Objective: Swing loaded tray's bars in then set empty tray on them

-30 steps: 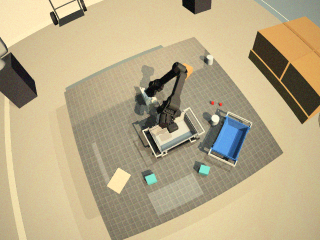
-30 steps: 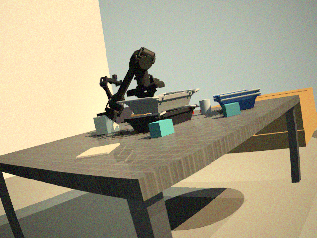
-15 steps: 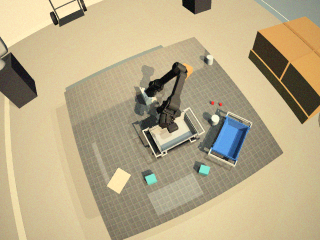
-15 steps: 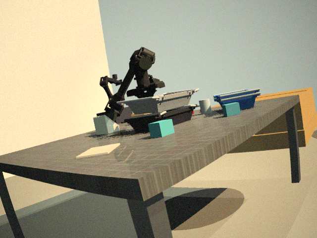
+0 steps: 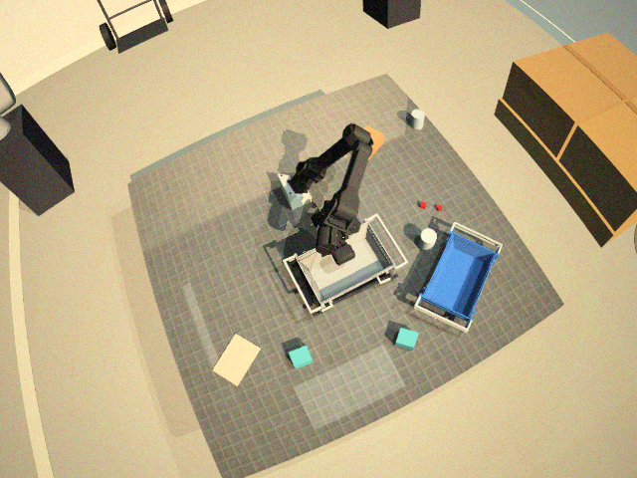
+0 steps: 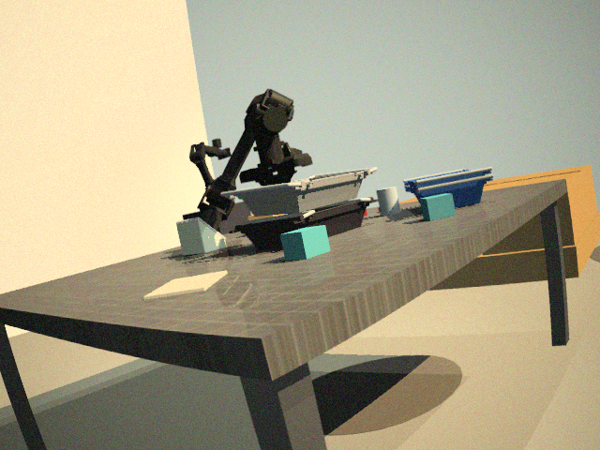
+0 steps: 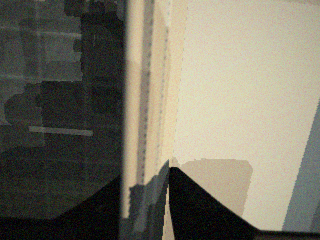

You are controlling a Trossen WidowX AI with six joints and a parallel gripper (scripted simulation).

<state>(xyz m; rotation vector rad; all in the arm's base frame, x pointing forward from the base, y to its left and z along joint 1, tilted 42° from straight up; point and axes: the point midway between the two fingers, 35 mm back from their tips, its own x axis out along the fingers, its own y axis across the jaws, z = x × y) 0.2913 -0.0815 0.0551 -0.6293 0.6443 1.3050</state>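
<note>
The grey tray is 70 mm ahead of my gripper tip and 30 mm above it. From my gripper tip the other things lie so: cream flat plate 130 mm ahead, 460 mm to the right, 80 mm below.
</note>
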